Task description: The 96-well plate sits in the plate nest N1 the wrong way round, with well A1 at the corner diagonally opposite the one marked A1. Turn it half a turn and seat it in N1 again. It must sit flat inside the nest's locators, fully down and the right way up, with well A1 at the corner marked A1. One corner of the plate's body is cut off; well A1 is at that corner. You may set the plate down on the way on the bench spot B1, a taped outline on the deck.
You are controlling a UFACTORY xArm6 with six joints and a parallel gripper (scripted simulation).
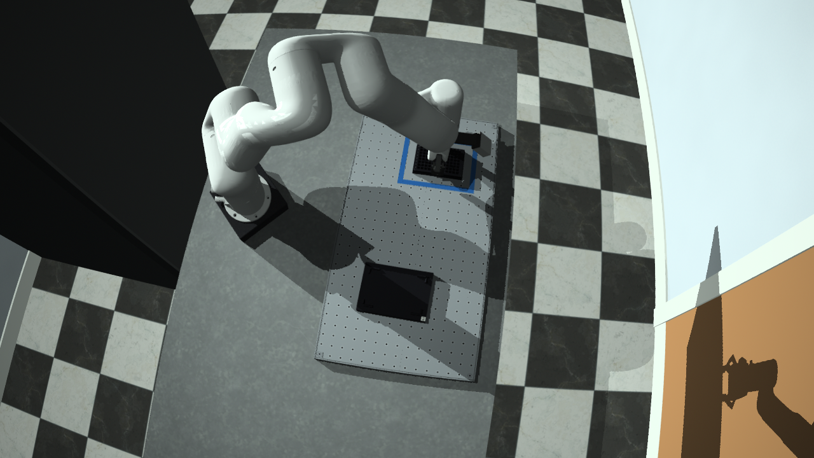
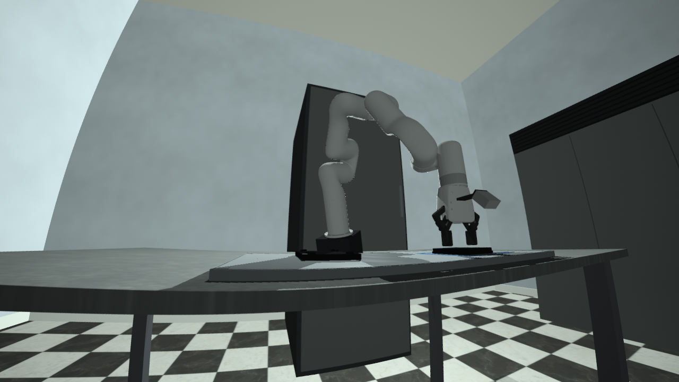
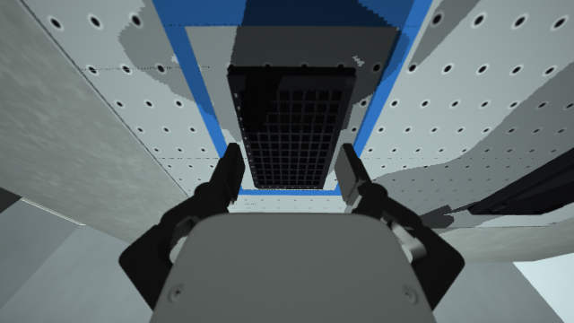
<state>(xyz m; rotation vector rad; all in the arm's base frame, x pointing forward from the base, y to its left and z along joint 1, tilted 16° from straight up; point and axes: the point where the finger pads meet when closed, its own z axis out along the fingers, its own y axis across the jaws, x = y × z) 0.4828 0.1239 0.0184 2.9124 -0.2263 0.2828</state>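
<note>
Now: hand 20 mm above the black 96-well plate. The rest, counted from my hand: small white A1 mark: 60 mm behind, 410 mm to the right, 20 mm below; then black plate nest N1: 120 mm behind, 340 mm to the right, 20 mm below.
</note>
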